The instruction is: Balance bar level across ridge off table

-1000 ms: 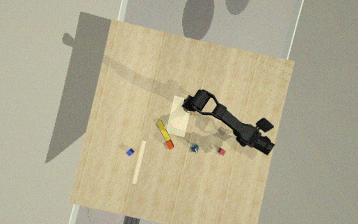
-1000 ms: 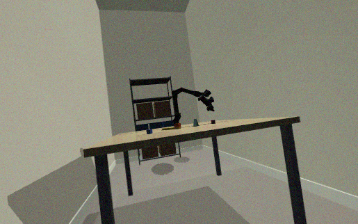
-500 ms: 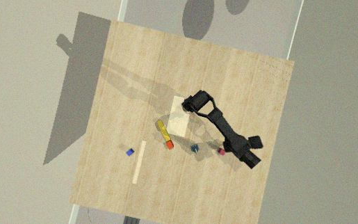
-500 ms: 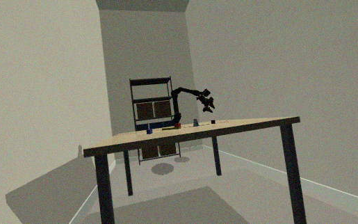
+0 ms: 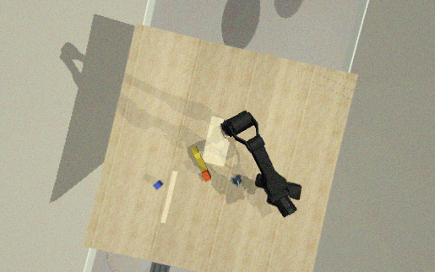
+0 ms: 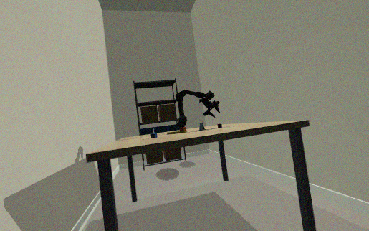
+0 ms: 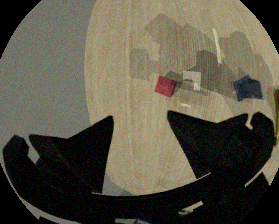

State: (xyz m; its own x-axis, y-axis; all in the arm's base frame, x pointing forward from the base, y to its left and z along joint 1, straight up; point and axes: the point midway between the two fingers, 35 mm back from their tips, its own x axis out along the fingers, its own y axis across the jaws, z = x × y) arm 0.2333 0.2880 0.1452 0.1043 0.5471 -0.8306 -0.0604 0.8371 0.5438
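My gripper tip is now 3 cm short of the small red cube, 1 cm to the left of it and 10 cm above it. From my gripper tip the other things lie so: small blue cube 18 cm ahead, 62 cm to the right, 10 cm below.
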